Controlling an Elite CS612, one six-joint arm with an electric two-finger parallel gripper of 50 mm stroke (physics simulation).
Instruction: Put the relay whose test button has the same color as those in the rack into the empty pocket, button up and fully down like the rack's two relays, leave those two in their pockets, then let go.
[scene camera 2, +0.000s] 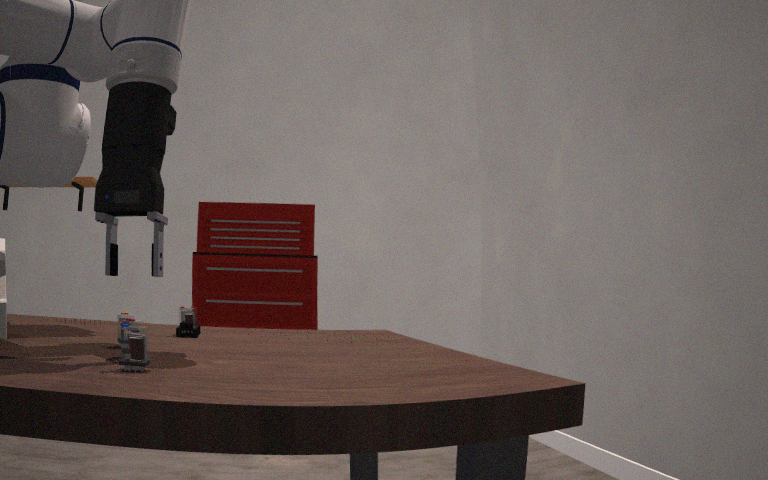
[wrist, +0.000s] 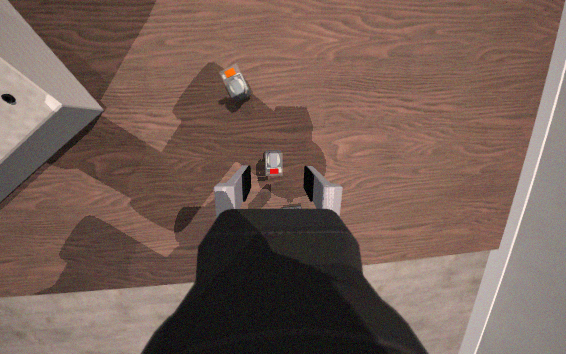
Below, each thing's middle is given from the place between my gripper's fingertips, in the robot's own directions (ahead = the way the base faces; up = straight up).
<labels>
My hand is 1 cm short of the blue-button relay (scene camera 2: 133, 341), 8 cm to the left of it and 7 cm above it. Also, from my hand: orange-button relay (wrist: 232, 77) 3 cm behind, 10 cm to the left, 7 cm below.
</labels>
